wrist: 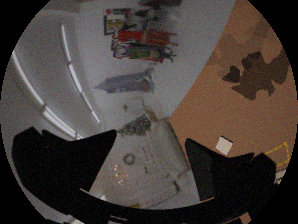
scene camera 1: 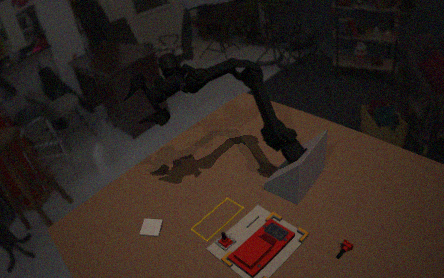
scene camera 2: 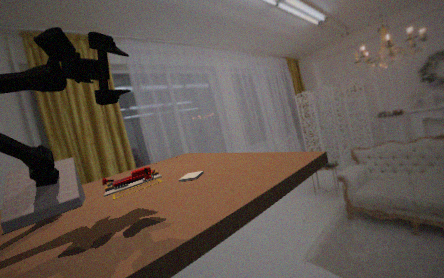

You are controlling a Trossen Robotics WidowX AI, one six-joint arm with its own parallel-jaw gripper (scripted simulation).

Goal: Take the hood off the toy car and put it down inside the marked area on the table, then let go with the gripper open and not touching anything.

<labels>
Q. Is my gripper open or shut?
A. Open.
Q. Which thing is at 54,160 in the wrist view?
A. My gripper.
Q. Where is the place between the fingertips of my gripper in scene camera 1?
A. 131,111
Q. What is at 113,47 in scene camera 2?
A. My gripper.
</labels>
